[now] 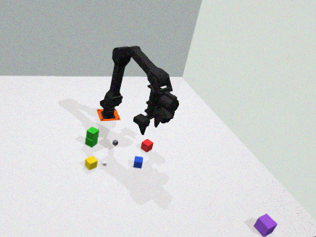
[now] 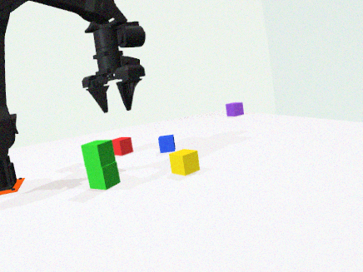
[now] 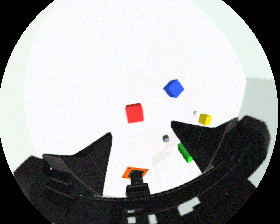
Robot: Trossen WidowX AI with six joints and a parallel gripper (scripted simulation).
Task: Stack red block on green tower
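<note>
Right now my gripper tip is 90 mm above the red block and 10 mm to the right of it. The rest, counted from my gripper tip: small grey cube: 130 mm to the right, 100 mm below, 60 mm behind; then blue block: 90 mm below, 90 mm ahead, 70 mm to the right; then yellow block: 260 mm to the right, 90 mm below, 60 mm ahead.
</note>
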